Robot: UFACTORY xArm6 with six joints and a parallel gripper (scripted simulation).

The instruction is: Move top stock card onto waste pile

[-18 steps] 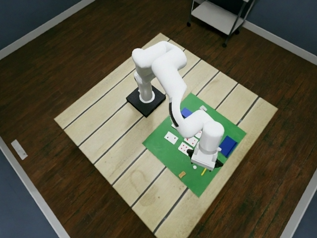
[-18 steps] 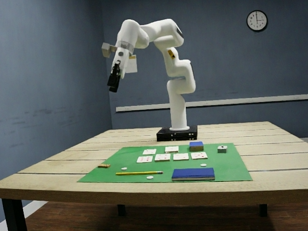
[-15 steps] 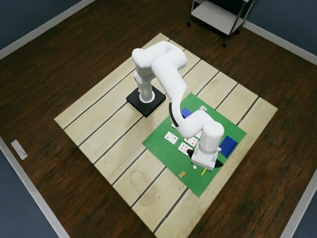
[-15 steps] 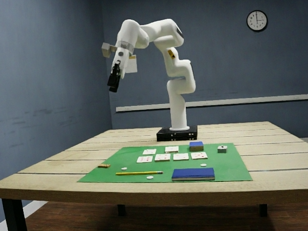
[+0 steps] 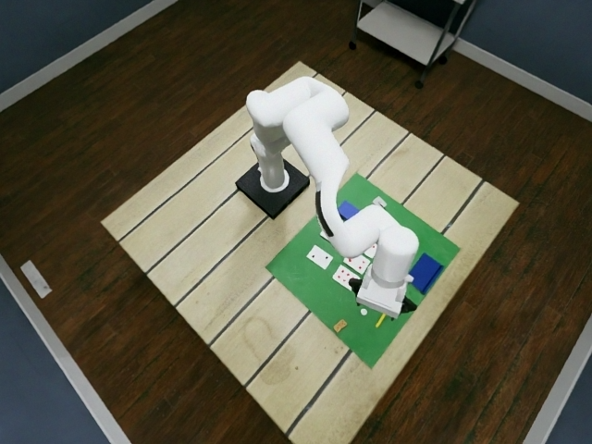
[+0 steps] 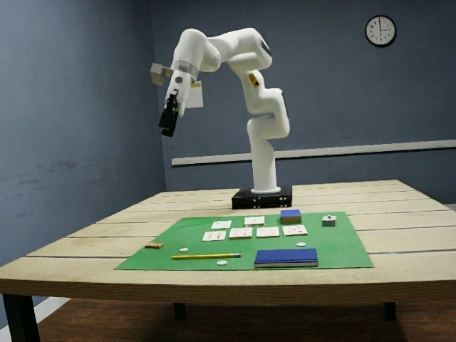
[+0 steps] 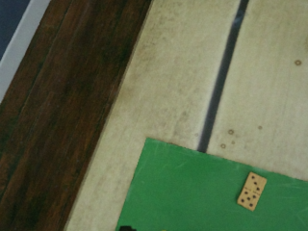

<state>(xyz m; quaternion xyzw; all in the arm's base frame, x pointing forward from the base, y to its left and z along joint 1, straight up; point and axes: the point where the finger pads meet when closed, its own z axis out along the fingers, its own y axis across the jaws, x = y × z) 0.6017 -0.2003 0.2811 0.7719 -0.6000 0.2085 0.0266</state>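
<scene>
My hand is 43 cm to the right of the grey block, 31 cm above it and 19 cm past it. From my hand the other things lie so: face-up card: 33 cm below, 24 cm behind, 8 cm to the left; yellow pencil: 32 cm below, 10 cm to the left, 9 cm ahead; green mat: 34 cm below, 19 cm to the left, 10 cm behind.
</scene>
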